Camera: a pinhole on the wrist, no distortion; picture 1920 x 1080 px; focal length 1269.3 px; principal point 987.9 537.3 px. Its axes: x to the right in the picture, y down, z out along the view. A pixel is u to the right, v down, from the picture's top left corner.
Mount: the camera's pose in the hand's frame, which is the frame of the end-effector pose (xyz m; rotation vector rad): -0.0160 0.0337 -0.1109 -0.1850 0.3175 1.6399
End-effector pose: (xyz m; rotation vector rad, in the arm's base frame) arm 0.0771 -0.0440 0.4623 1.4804 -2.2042 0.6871
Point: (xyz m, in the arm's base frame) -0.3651 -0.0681 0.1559
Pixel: 1686.5 511.0
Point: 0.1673 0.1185 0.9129
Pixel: behind the camera
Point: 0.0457 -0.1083 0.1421
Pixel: 711.4 1008.8
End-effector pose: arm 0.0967 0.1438 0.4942 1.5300 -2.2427 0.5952
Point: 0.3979 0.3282 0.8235
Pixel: behind the camera
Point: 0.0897 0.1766 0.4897
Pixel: 343.7 828.2
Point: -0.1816 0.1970 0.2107
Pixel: 1525.8 807.9
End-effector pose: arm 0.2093 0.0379 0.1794 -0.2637 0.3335 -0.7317
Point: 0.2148 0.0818 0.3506
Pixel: 267.6 937.7
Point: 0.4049 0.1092 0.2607
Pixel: 1034.7 245.9
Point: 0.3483 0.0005 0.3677
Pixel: 365.8 270.9
